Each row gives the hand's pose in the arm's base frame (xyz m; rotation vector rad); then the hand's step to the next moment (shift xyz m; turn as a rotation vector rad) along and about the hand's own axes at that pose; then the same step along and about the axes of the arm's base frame.
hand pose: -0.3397 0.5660 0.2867 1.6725 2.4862 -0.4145
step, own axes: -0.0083 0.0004 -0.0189 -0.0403 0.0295 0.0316
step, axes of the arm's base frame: 0.0046 -0.0018 0.0200 0.0409 -0.0346 -0.0250
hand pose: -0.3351 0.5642 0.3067 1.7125 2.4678 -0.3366
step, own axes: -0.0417 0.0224 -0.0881 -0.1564 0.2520 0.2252
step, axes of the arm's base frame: 0.0382 -0.0085 0.0920 0.2844 -0.1135 -0.2119
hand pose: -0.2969 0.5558 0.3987 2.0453 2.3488 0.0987
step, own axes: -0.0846 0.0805 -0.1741 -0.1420 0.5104 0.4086
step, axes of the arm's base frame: 0.0807 -0.0782 0.1770 0.5490 -0.0583 -0.3779
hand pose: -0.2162 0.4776 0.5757 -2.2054 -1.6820 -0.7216
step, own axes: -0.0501 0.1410 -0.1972 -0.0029 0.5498 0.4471
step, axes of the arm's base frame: 0.0811 -0.1798 0.1495 0.6229 0.0635 -0.3319
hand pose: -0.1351 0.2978 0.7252 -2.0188 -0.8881 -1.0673
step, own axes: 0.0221 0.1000 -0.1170 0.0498 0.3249 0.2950
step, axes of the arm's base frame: 0.0429 -0.1424 0.0454 0.4028 0.0752 -0.1649
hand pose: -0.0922 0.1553 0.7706 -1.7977 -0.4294 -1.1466
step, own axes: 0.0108 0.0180 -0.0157 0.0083 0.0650 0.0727
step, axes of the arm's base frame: 0.0097 -0.0243 0.0019 0.0869 0.0269 -0.0362
